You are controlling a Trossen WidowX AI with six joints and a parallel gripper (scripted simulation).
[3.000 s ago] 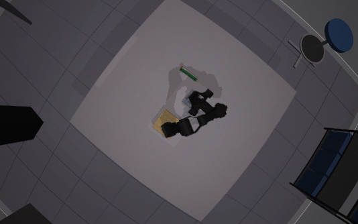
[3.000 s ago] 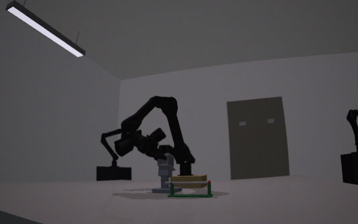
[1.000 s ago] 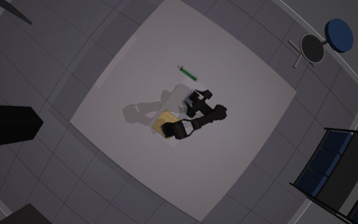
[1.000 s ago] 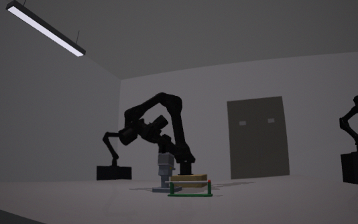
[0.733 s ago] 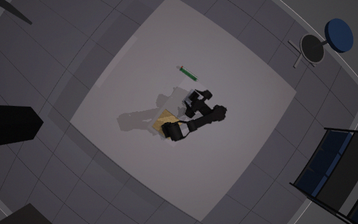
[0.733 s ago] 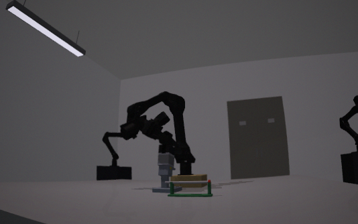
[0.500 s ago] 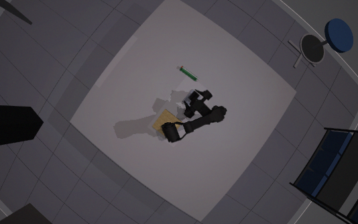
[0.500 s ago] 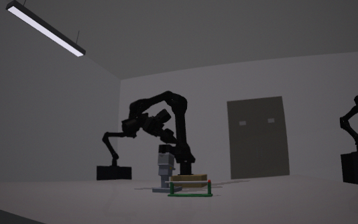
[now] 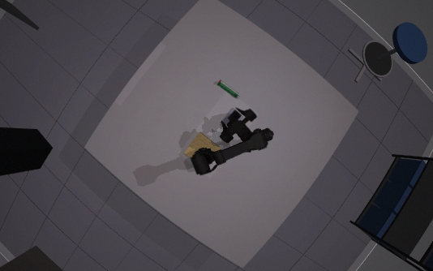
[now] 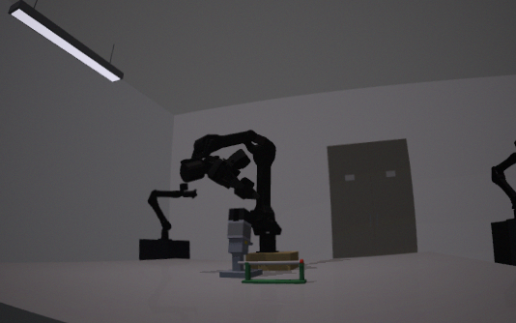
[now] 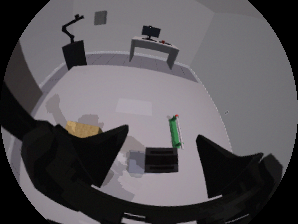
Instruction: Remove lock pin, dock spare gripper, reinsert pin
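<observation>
Now: the green rack 210 mm below my gripper tip, 140 mm ahead of it and 100 mm to the left of it. From my gripper tip the other things lie so: spare gripper (100 mm below, 30 mm to the right, 30 mm ahead); grey mount (180 mm below, 30 mm to the right, 20 mm ahead).
</observation>
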